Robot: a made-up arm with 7 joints. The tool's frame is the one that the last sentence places.
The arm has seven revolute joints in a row. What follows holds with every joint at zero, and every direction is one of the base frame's. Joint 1 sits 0.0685 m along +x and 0.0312 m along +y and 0.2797 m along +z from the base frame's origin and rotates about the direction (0.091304, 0.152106, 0.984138), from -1.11 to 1.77 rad. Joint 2 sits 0.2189 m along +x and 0.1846 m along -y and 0.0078 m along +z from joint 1 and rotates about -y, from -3.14 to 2.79 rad. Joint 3 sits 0.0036 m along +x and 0.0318 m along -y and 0.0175 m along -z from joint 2 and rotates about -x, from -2.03 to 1.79 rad. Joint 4 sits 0.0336 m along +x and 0.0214 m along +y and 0.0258 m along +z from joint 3 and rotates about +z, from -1.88 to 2.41 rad. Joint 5 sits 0.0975 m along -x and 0.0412 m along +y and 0.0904 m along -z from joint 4 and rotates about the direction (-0.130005, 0.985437, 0.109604), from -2.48 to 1.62 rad. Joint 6 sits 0.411 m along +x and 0.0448 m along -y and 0.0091 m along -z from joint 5 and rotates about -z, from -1.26 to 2.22 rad. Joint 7 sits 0.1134 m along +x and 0.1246 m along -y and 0.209 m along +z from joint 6 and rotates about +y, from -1.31 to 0.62 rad. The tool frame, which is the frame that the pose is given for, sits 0.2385 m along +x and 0.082 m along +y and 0.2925 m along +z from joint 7; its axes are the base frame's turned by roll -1.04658, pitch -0.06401 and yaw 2.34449 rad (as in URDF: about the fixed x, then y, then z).
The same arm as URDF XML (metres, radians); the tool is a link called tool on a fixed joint. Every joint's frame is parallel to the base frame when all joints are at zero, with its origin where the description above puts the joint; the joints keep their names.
<robot name="arm">
  <joint name="tool_joint" type="fixed">
    <parent link="link7"/>
    <child link="tool"/>
    <origin xyz="0.2385 0.082 0.2925" rpy="-1.0466 -0.064 2.3445"/>
  </joint>
  <joint name="joint 7" type="revolute">
    <parent link="link6"/>
    <child link="link7"/>
    <origin xyz="0.1134 -0.1246 0.209" rpy="0 0 0"/>
    <axis xyz="0 1 0"/>
    <limit lower="-1.31" upper="0.62"/>
  </joint>
  <joint name="joint 6" type="revolute">
    <parent link="link5"/>
    <child link="link6"/>
    <origin xyz="0.411 -0.0448 -0.0091" rpy="0 0 0"/>
    <axis xyz="0 0 -1"/>
    <limit lower="-1.26" upper="2.22"/>
  </joint>
  <joint name="joint 5" type="revolute">
    <parent link="link4"/>
    <child link="link5"/>
    <origin xyz="-0.0975 0.0412 -0.0904" rpy="0 0 0"/>
    <axis xyz="-0.130005 0.985437 0.109604"/>
    <limit lower="-2.48" upper="1.62"/>
  </joint>
  <joint name="joint 4" type="revolute">
    <parent link="link3"/>
    <child link="link4"/>
    <origin xyz="0.0336 0.0214 0.0258" rpy="0 0 0"/>
    <axis xyz="0 0 1"/>
    <limit lower="-1.88" upper="2.41"/>
  </joint>
  <joint name="joint 3" type="revolute">
    <parent link="link2"/>
    <child link="link3"/>
    <origin xyz="0.0036 -0.0318 -0.0175" rpy="0 0 0"/>
    <axis xyz="-1 0 0"/>
    <limit lower="-2.03" upper="1.79"/>
  </joint>
  <joint name="joint 2" type="revolute">
    <parent link="link1"/>
    <child link="link2"/>
    <origin xyz="0.2189 -0.1846 0.0078" rpy="0 0 0"/>
    <axis xyz="0 -1 0"/>
    <limit lower="-3.14" upper="2.79"/>
  </joint>
  <joint name="joint 1" type="revolute">
    <parent link="base"/>
    <child link="link1"/>
    <origin xyz="0.0685 0.0312 0.2797" rpy="0 0 0"/>
    <axis xyz="0.091304 0.152106 0.984138"/>
    <limit lower="-1.11" upper="1.77"/>
  </joint>
  <link name="base"/>
  <link name="link1"/>
  <link name="link2"/>
  <link name="link3"/>
  <link name="link4"/>
  <link name="link5"/>
  <link name="link6"/>
  <link name="link7"/>
  <link name="tool"/>
</robot>

